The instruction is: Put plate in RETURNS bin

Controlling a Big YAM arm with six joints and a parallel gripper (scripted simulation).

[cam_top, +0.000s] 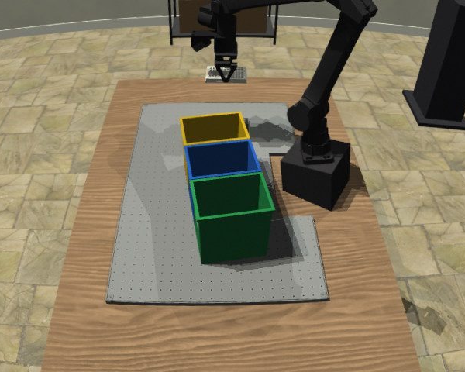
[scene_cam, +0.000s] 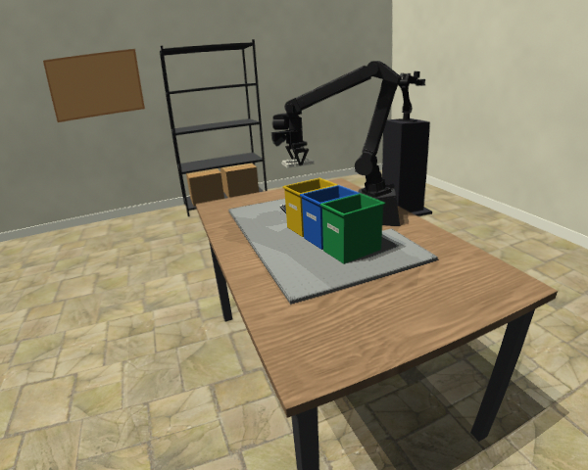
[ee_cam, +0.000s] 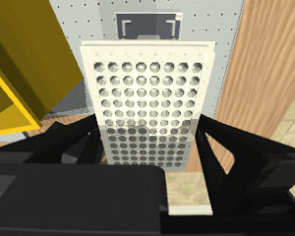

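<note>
Now: hand 480 mm to the right of the green bin, 140 mm above it and 30 mm past it. The rest, counted from my hand: yellow bin: 230 mm to the left, 140 mm below, 20 mm ahead; then 96-well plate: right at my hand; then plate nest N1: 220 mm below.
</note>
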